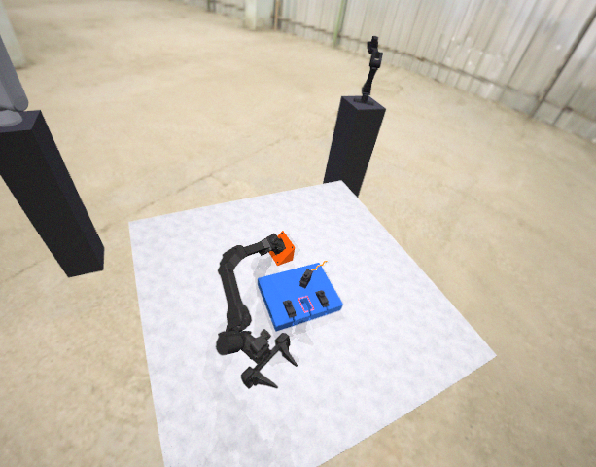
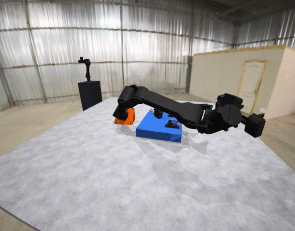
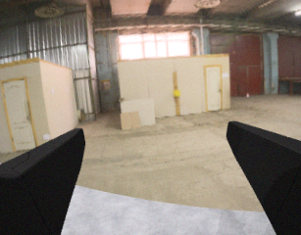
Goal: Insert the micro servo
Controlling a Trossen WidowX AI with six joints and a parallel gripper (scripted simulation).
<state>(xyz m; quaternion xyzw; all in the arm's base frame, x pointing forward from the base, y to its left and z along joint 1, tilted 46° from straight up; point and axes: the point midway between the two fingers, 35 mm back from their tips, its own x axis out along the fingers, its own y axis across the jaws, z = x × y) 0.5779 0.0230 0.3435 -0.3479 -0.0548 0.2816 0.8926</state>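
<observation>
Right now the blue deck is 41 cm behind my gripper tip, 21 cm to the left of it and 20 cm below it.
</observation>
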